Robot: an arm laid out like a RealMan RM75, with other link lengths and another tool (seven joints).
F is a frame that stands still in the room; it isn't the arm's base.
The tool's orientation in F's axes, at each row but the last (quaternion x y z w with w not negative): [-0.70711, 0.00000, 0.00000, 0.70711]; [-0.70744, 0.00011, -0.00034, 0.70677]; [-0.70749, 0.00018, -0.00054, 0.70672]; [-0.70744, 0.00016, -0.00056, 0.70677]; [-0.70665, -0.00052, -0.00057, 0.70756]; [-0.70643, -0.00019, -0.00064, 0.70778]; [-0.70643, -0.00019, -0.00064, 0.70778]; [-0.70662, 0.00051, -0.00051, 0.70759]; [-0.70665, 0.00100, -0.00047, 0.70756]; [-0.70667, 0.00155, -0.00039, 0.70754]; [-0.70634, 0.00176, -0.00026, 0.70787]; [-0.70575, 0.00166, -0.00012, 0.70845]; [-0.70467, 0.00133, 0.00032, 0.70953]
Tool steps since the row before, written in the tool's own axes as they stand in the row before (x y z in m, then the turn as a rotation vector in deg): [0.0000, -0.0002, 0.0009, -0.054, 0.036, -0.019]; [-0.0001, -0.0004, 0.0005, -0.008, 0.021, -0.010]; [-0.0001, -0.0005, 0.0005, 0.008, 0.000, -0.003]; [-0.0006, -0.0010, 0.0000, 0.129, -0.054, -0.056]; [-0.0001, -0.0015, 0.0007, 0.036, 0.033, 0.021]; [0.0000, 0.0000, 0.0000, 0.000, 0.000, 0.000]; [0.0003, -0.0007, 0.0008, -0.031, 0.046, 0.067]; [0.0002, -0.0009, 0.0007, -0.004, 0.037, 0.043]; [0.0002, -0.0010, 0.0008, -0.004, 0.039, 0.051]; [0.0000, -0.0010, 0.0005, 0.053, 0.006, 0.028]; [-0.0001, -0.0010, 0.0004, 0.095, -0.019, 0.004]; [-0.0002, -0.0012, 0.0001, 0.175, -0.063, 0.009]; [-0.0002, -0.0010, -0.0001, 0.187, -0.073, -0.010]
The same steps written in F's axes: [0.0000, 0.0009, 0.0002, -0.054, -0.019, -0.036]; [-0.0001, 0.0005, 0.0004, -0.008, -0.010, -0.021]; [-0.0001, 0.0005, 0.0005, 0.008, -0.003, 0.000]; [-0.0006, 0.0000, 0.0010, 0.129, -0.056, 0.054]; [-0.0001, 0.0007, 0.0015, 0.036, 0.021, -0.033]; [0.0000, 0.0000, 0.0000, 0.000, 0.000, 0.000]; [0.0003, 0.0008, 0.0007, -0.031, 0.067, -0.046]; [0.0002, 0.0007, 0.0009, -0.004, 0.043, -0.037]; [0.0002, 0.0008, 0.0010, -0.004, 0.051, -0.039]; [0.0000, 0.0005, 0.0010, 0.053, 0.028, -0.006]; [-0.0001, 0.0004, 0.0010, 0.095, 0.004, 0.019]; [-0.0002, 0.0001, 0.0012, 0.175, 0.008, 0.063]; [-0.0002, -0.0001, 0.0010, 0.187, -0.011, 0.072]
